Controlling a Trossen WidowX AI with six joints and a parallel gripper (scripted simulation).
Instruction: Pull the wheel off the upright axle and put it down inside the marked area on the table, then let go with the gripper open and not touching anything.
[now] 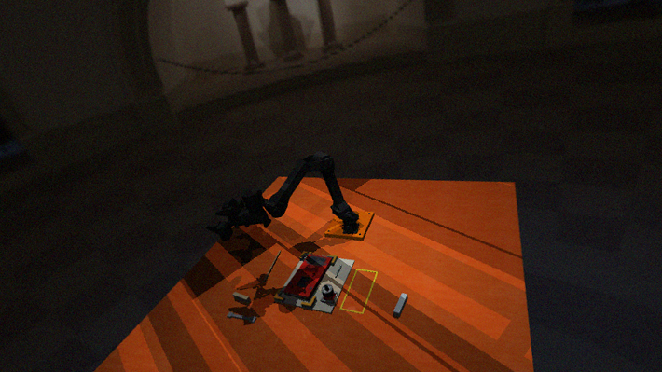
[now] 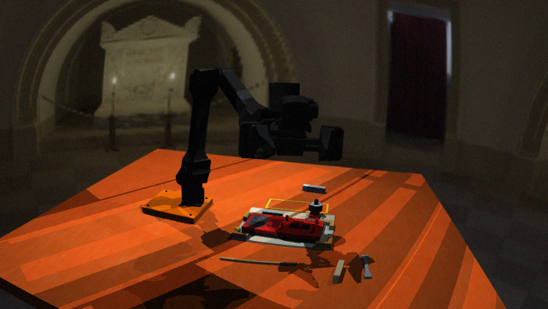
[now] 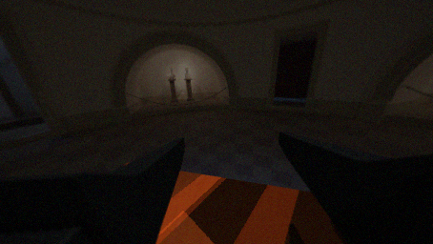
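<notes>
The wheel lies 420 mm to the left of my gripper tip, 250 mm below it and 100 mm ahead of it. From my gripper tip the other things lie so: small wrench: 290 mm below, 190 mm ahead, 110 mm to the left; then thin rod: 290 mm below, 130 mm to the left, 60 mm behind.
</notes>
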